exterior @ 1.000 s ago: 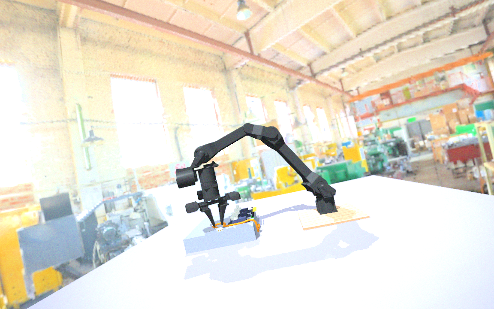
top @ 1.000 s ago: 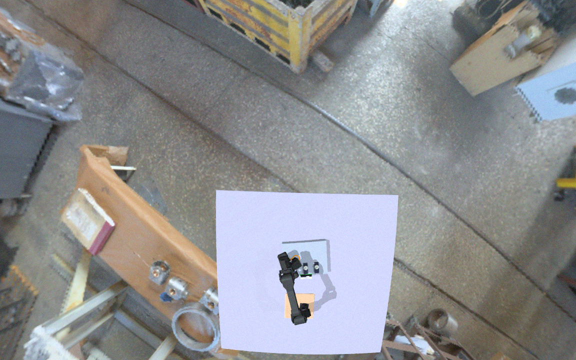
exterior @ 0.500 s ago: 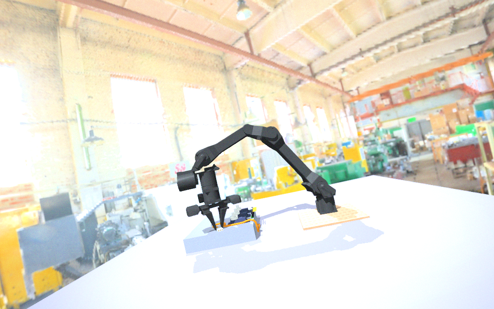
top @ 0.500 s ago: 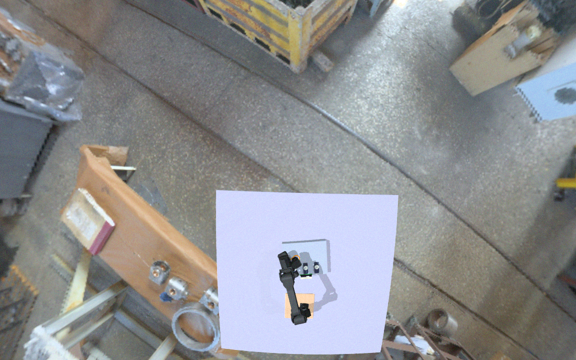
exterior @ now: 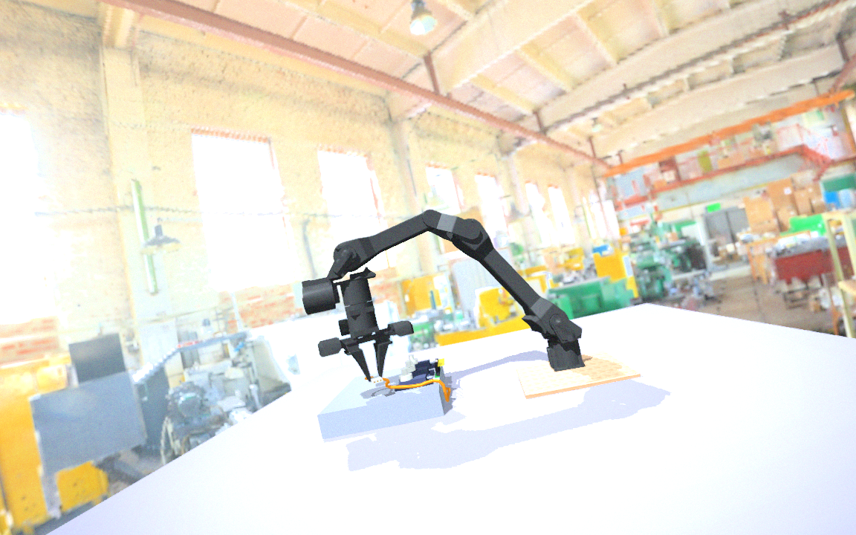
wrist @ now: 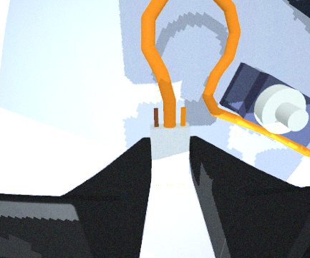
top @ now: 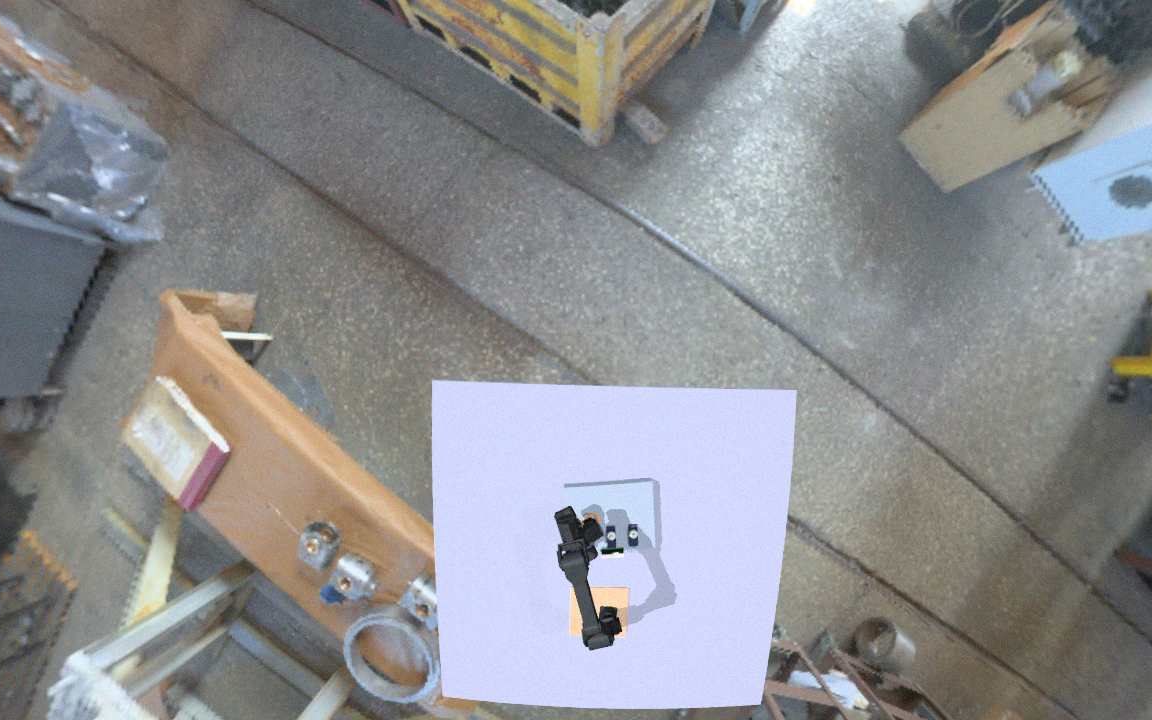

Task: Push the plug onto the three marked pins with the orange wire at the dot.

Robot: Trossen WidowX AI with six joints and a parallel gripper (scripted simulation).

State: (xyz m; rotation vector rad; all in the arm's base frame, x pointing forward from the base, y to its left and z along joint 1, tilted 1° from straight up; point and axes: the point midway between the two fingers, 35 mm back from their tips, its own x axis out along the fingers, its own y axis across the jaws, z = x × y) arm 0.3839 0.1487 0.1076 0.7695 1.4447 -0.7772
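Now: the green mark 10 cm behind my gripper tip, 13 cm to the right of it and 4 cm below it. Round my gripper tip: pale grey holder (6 cm ahead, 11 cm to the right, 6 cm below); dark blue servo (5 cm behind, 12 cm to the right, 4 cm below).
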